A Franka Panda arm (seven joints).
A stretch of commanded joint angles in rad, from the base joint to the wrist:
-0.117 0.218 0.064 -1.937 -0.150 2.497 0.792
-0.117 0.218 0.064 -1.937 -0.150 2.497 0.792
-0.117 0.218 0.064 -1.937 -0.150 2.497 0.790
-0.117 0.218 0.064 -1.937 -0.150 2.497 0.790
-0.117 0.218 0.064 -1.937 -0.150 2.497 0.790
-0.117 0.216 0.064 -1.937 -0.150 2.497 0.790
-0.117 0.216 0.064 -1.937 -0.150 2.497 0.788
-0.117 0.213 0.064 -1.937 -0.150 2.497 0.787
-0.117 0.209 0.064 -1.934 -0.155 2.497 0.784
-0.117 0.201 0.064 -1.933 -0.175 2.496 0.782
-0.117 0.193 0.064 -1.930 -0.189 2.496 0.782
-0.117 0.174 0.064 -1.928 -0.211 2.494 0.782
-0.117 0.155 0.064 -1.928 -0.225 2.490 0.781
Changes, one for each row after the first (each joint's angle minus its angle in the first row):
0.000 0.000 0.000 0.000 0.000 0.000 0.000
0.000 0.000 0.000 0.000 0.000 0.000 -0.002
0.000 0.000 0.000 0.000 0.000 0.000 -0.002
0.000 0.000 0.000 0.000 0.000 0.000 -0.002
0.000 -0.002 0.000 0.000 0.000 0.000 -0.002
0.000 -0.002 0.000 0.000 0.000 0.000 -0.004
0.000 -0.005 0.000 0.000 0.000 0.000 -0.005
0.000 -0.009 0.000 0.003 -0.005 0.000 -0.008
0.000 -0.017 0.000 0.004 -0.025 -0.001 -0.010
0.000 -0.025 0.000 0.007 -0.039 -0.001 -0.010
0.000 -0.044 0.000 0.009 -0.061 -0.003 -0.010
0.000 -0.063 0.000 0.009 -0.075 -0.007 -0.011

